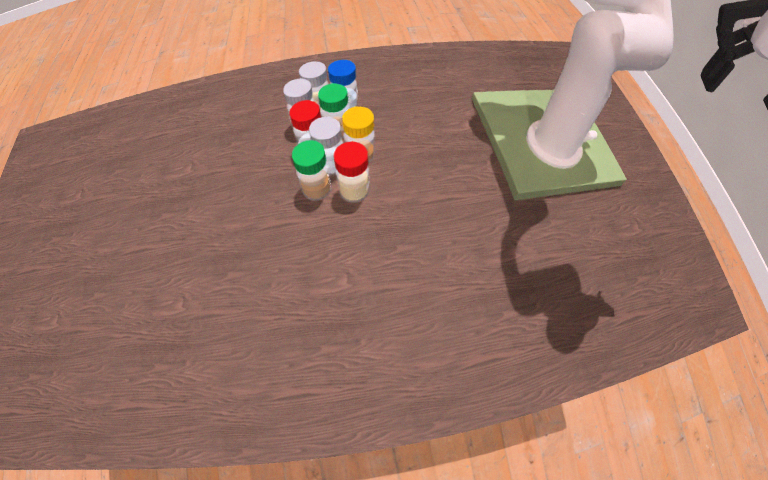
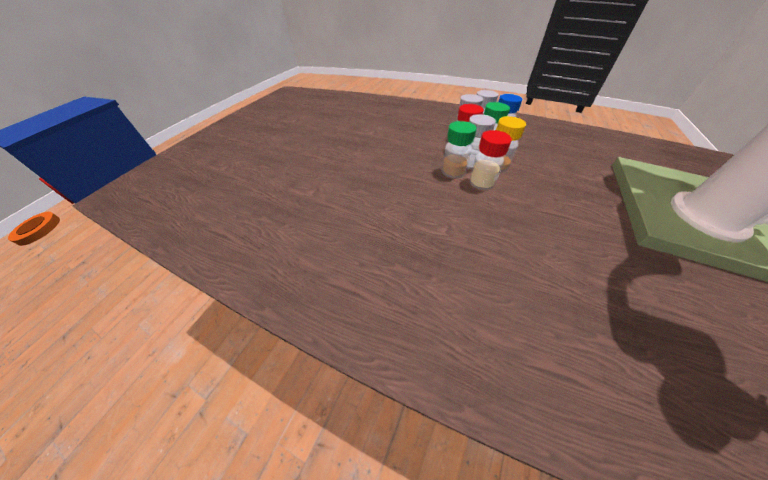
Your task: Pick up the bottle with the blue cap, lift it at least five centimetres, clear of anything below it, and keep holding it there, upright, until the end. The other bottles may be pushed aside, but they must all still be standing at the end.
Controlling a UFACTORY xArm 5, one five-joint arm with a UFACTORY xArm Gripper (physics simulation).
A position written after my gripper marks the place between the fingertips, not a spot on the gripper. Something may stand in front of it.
Observation:
In view: my gripper (image 1: 737, 97), a green-capped bottle (image 1: 333, 98), a yellow-capped bottle (image 1: 358, 122), a green-capped bottle (image 1: 309, 158), a red-capped bottle (image 1: 303, 113) and a grey-capped bottle (image 1: 326, 130).
The yellow-capped bottle shows as well in image 2 (image 2: 513, 126).

